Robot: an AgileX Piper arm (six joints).
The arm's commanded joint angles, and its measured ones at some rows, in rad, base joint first. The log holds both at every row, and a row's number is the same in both.
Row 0, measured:
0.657, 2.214, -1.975, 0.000, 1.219, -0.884
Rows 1 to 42, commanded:
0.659, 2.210, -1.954, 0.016, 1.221, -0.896
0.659, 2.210, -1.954, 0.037, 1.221, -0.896
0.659, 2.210, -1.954, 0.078, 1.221, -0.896
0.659, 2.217, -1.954, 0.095, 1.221, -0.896
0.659, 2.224, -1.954, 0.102, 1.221, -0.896
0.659, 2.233, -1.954, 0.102, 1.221, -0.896
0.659, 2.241, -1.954, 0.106, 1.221, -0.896
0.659, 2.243, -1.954, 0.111, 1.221, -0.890
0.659, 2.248, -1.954, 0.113, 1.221, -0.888
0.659, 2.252, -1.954, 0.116, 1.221, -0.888
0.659, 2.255, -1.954, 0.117, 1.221, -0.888
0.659, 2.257, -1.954, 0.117, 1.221, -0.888
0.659, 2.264, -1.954, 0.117, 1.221, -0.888
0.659, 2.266, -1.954, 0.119, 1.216, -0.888
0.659, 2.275, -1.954, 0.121, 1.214, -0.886
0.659, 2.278, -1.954, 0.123, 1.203, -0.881
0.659, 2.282, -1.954, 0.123, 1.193, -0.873
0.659, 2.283, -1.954, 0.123, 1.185, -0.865
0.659, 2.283, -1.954, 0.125, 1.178, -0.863
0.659, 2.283, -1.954, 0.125, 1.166, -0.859
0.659, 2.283, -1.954, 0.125, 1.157, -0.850
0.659, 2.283, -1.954, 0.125, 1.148, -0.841
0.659, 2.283, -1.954, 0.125, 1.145, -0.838
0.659, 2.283, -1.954, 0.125, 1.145, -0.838
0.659, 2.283, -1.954, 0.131, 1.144, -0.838
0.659, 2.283, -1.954, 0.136, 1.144, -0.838
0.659, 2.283, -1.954, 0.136, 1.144, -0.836
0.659, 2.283, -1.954, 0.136, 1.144, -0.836
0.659, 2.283, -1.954, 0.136, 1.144, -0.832
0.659, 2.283, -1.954, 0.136, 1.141, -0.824
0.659, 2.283, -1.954, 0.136, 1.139, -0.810
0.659, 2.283, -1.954, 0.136, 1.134, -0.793
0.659, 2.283, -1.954, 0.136, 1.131, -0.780
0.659, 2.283, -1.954, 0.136, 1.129, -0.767
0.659, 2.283, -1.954, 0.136, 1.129, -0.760
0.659, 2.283, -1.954, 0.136, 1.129, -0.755
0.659, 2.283, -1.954, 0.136, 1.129, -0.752
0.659, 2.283, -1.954, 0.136, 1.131, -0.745
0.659, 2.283, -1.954, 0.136, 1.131, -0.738
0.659, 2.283, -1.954, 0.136, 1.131, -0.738
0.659, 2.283, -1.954, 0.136, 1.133, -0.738
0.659, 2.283, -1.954, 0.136, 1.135, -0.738
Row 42, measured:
0.658, 2.287, -1.953, 0.136, 1.134, -0.748
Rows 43 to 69, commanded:
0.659, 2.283, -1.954, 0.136, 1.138, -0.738
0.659, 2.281, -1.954, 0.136, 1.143, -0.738
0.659, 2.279, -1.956, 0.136, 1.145, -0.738
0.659, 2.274, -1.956, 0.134, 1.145, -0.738
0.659, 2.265, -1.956, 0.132, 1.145, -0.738
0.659, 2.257, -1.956, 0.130, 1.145, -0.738
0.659, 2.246, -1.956, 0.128, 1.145, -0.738
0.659, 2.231, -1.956, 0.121, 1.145, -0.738
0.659, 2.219, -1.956, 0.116, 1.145, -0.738
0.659, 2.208, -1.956, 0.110, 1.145, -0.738
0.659, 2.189, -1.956, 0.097, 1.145, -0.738
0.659, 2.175, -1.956, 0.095, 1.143, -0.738
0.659, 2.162, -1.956, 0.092, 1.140, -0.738
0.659, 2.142, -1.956, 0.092, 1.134, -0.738
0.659, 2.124, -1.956, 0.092, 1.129, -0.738
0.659, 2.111, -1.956, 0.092, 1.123, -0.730
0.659, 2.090, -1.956, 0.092, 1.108, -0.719
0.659, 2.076, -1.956, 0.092, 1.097, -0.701
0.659, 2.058, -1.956, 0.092, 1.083, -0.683
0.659, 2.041, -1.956, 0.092, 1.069, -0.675
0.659, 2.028, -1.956, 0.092, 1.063, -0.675
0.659, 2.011, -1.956, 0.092, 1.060, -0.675
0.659, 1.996, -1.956, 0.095, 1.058, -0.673
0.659, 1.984, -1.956, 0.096, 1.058, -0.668
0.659, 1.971, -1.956, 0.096, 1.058, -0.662
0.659, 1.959, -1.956, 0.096, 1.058, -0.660
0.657, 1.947, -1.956, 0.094, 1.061, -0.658
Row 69, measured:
0.658, 1.999, -1.953, 0.099, 1.064, -0.671
